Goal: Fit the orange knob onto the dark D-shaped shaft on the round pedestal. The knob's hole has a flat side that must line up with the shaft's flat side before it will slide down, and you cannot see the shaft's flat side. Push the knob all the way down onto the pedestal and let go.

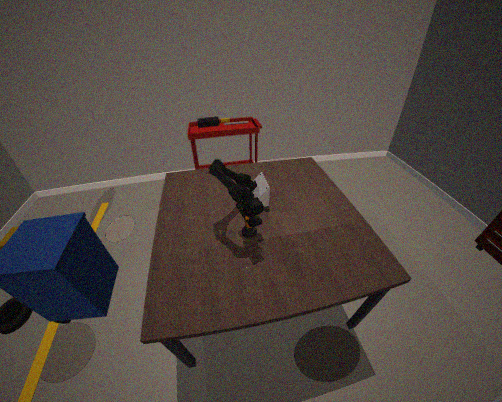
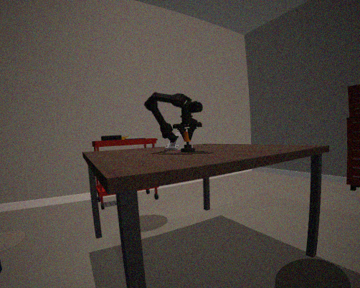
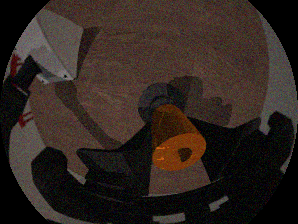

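My gripper tip is 20 mm below the orange knob. Round my gripper tip: round dark pedestal: 40 mm below.
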